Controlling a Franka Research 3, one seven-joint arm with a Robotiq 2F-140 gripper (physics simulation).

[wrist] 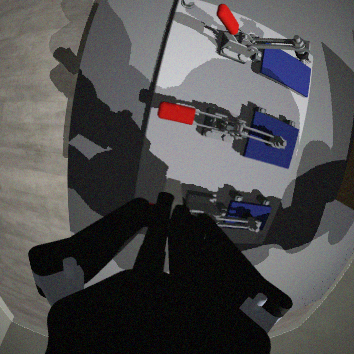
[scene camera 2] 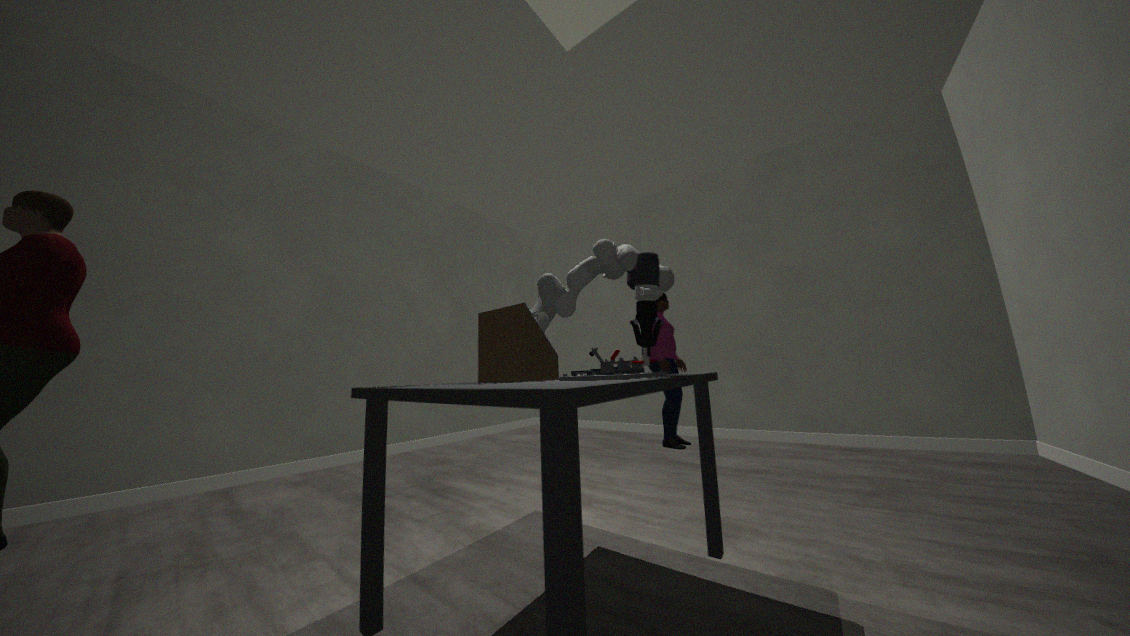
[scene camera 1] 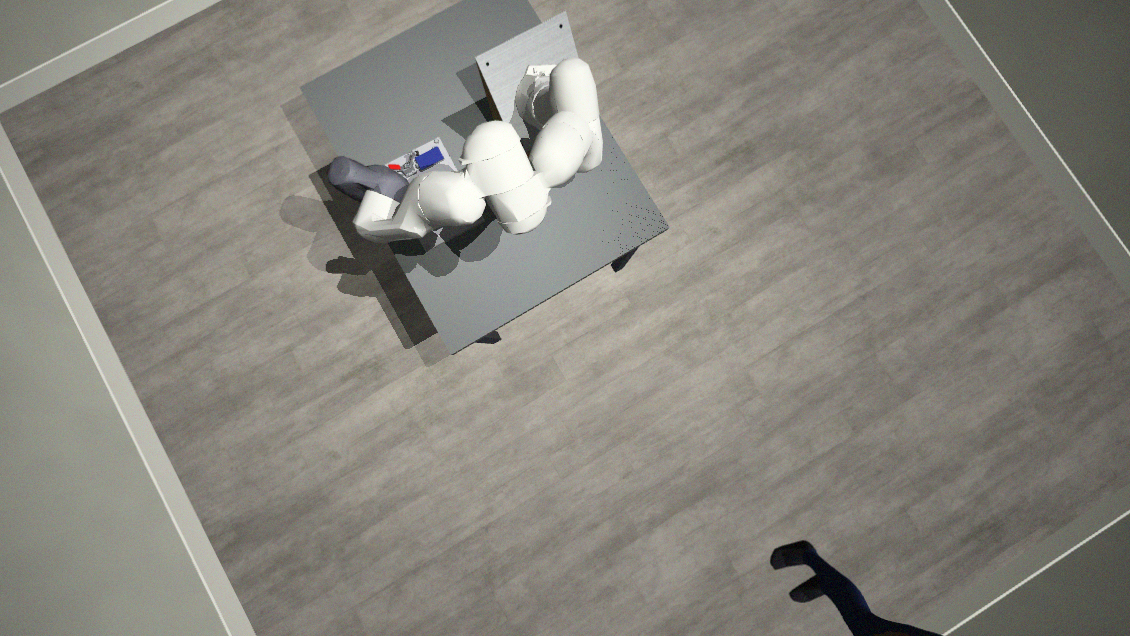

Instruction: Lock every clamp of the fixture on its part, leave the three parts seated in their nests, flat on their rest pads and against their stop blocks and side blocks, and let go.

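Observation:
The fixture plate bears three toggle clamps and three blue parts. The top clamp in the wrist view has its red handle tilted up and its arm raised beside and over the blue part. The middle clamp's red handle lies low, its arm reaching over the middle blue part. The near clamp's arm reaches over the near blue part, in shadow; its handle is mostly hidden behind my fingers. My gripper is shut and empty, at that handle; contact cannot be told.
The grey table carries the fixture near one edge. The brown-sided mounting box stands beside the arm's base. The arm covers part of the fixture in scene camera 1. People stand off the table.

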